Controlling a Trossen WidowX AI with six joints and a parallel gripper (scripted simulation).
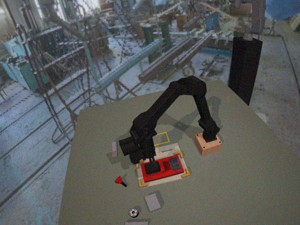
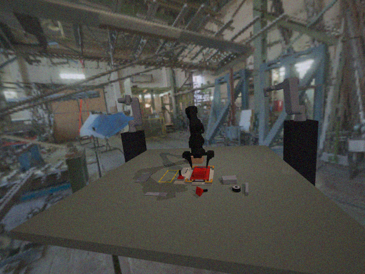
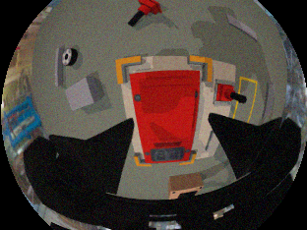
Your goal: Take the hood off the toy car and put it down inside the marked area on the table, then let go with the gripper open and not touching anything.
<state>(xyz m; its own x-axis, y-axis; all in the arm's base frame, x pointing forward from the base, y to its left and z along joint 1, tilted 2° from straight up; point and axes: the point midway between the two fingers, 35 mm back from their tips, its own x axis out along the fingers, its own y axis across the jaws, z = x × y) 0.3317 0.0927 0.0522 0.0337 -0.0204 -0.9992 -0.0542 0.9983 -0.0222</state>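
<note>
The hood is 30 mm below my gripper tip and 10 mm behind it.
</note>
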